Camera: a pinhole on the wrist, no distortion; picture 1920 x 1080 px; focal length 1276.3 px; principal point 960.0 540.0 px. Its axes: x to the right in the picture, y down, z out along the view. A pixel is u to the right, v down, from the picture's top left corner.
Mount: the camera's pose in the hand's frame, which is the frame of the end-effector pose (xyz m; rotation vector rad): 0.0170 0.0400 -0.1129 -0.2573 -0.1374 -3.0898
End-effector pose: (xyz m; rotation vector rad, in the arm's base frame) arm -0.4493 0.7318 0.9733 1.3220 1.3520 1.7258
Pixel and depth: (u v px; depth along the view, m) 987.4 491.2 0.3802
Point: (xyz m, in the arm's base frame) -0.2199 0.8608 1.0808
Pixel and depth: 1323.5 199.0 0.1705
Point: -0.3799 0.7170 1.0646
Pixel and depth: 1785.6 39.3 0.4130
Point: -0.0542 0.6146 1.1242
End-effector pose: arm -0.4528 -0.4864 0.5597 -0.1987 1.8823 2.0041
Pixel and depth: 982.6 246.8 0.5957
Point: -0.5552 -0.0207 0.7812
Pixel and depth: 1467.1 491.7 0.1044
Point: -0.4662 -0.4928 0.6104
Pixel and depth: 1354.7 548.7 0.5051
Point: -0.3680 -0.0954 0.6890
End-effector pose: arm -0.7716 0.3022 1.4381 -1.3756 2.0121 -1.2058
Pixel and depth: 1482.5 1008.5 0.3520
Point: -0.5169 0.2368 1.3375
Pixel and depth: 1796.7 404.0 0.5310
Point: -0.4027 0.3433 1.0480
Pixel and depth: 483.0 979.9 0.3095
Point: -0.6996 0.0543 1.3932
